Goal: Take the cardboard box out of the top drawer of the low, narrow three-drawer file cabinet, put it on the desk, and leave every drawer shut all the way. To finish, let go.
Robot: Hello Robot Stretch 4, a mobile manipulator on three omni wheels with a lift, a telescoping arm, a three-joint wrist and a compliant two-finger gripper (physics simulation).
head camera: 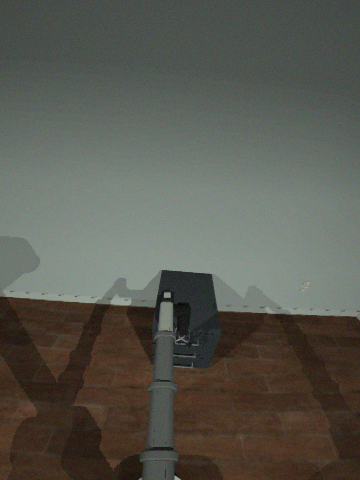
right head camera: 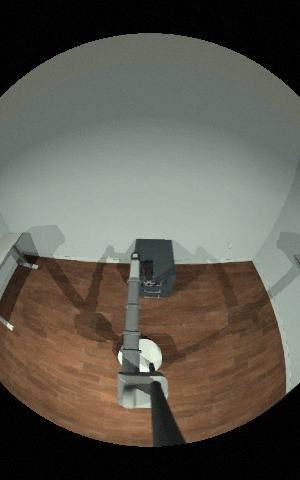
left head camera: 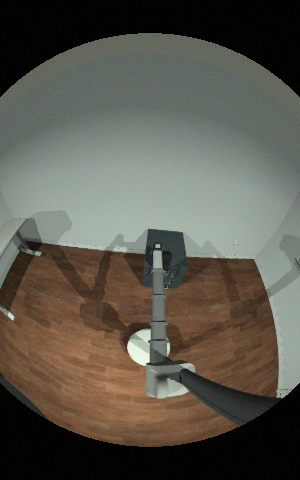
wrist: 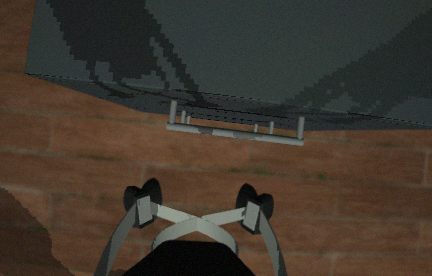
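Seen in the pictures: gripper, between the fingertips: (head camera: 180, 346) (right head camera: 148, 286) (wrist: 199, 197); robot's base, origin of its link: (right head camera: 140, 355) (left head camera: 147, 345).
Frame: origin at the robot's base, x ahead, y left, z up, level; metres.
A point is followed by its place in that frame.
Observation:
The low dark grey file cabinet (head camera: 201, 300) {x 0.955, y -0.247, z 0.492 m} (left head camera: 175, 241) {x 1.069, y -0.261, z 0.492 m} (right head camera: 162, 252) {x 1.027, y -0.244, z 0.493 m} (wrist: 240, 50) {x 0.766, y -0.115, z 0.493 m} stands against the wall. Its three drawers look shut, with their bar handles one above another; the top handle (wrist: 235, 134) {x 0.691, y -0.125, z 0.404 m} is nearest in the wrist view. My gripper (head camera: 182, 341) {x 0.631, y -0.087, z 0.486 m} (wrist: 199, 197) {x 0.631, y -0.087, z 0.486 m} is partly open, with no object between its fingers. It points down, above and in front of the handles, apart from them in the wrist view. The cardboard box does not show. Part of the pale desk (left head camera: 9, 233) {x 0.852, y 2.044, z 0.693 m} (right head camera: 8, 245) {x 0.892, y 2.026, z 0.693 m} shows at the far left.
The pale wall (head camera: 180, 175) {x 1.286, y -0.043, z 1.272 m} is behind the cabinet. Metal desk feet (left head camera: 33, 253) (right head camera: 30, 266) stand on the brown floor (head camera: 280, 420) {x 0.415, y -0.785, z -0.027 m} at the left. My telescoping arm (head camera: 162, 400) {x 0.269, y -0.001, z 0.907 m} (left head camera: 158, 310) {x 0.229, y -0.001, z 0.907 m} (right head camera: 132, 320) {x 0.227, y -0.007, z 0.907 m} reaches forward over my round white base (left head camera: 137, 346) {x 0.002, y 0.104, z 0.187 m} (right head camera: 151, 352) {x 0.046, y -0.108, z 0.186 m}.

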